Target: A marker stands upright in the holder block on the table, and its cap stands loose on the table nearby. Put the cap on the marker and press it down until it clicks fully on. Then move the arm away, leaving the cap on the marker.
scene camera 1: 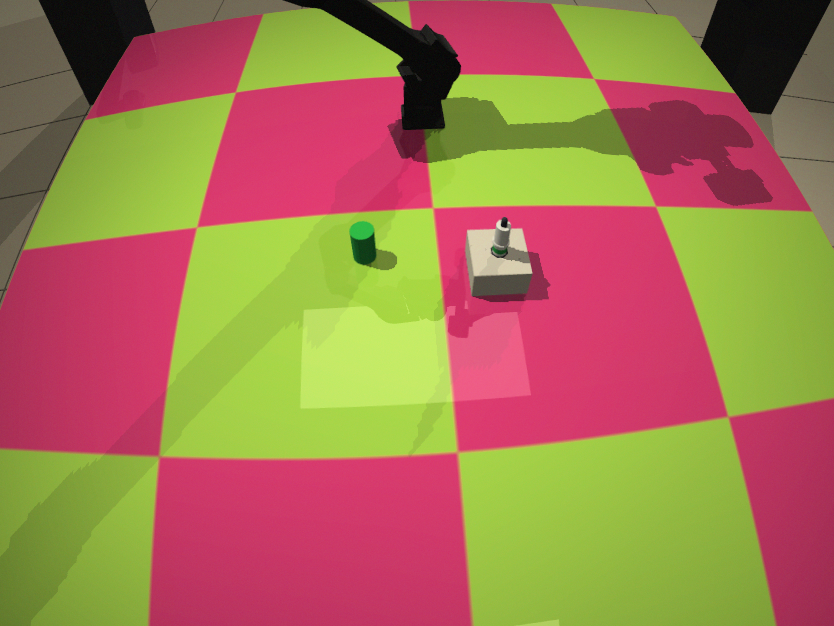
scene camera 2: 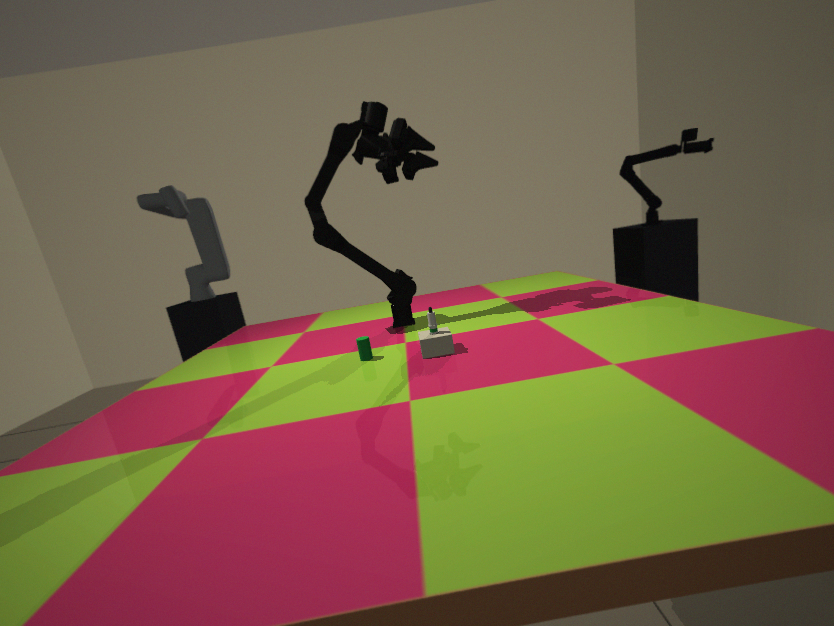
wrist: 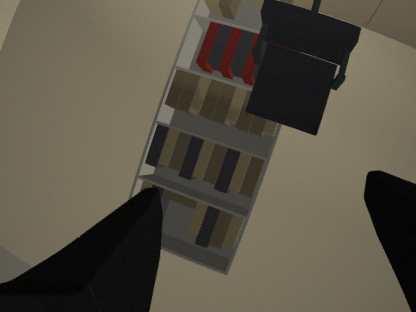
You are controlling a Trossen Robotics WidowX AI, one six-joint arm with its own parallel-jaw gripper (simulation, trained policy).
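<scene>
In scene camera 1 the gripper is out of frame, but you'd see it in scene camera 2 and the wrist view. There's a spot on the gripper that those views share: (wrist: 118, 257) and (scene camera 2: 419, 150) are the same spot.
</scene>
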